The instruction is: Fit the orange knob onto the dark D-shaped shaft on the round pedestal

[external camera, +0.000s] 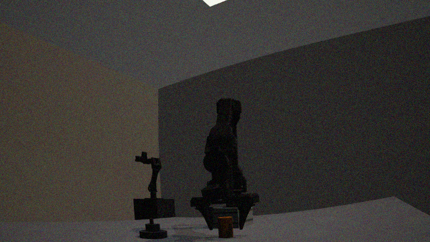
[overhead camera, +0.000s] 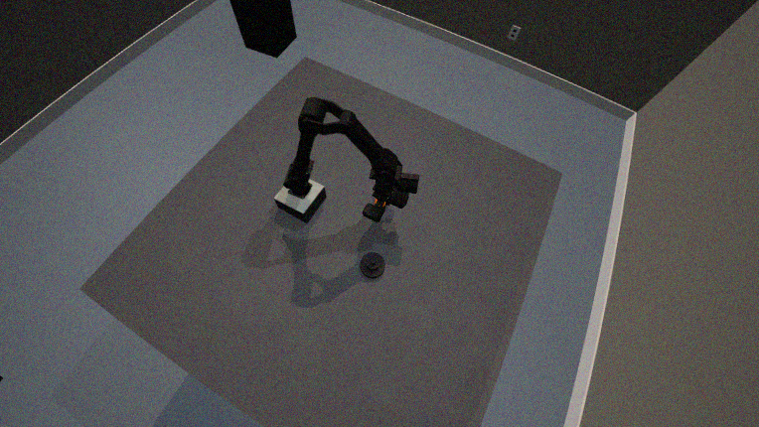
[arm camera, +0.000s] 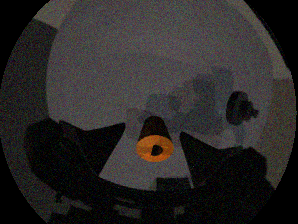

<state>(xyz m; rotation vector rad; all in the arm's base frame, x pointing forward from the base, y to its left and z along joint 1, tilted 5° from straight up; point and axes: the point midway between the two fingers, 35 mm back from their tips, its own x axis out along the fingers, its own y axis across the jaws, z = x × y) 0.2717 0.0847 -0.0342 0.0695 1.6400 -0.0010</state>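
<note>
The orange knob is 10 mm above my gripper tip. The rest, counted from my gripper tip: round pedestal (60 mm ahead, 210 mm to the right, 10 mm above).
</note>
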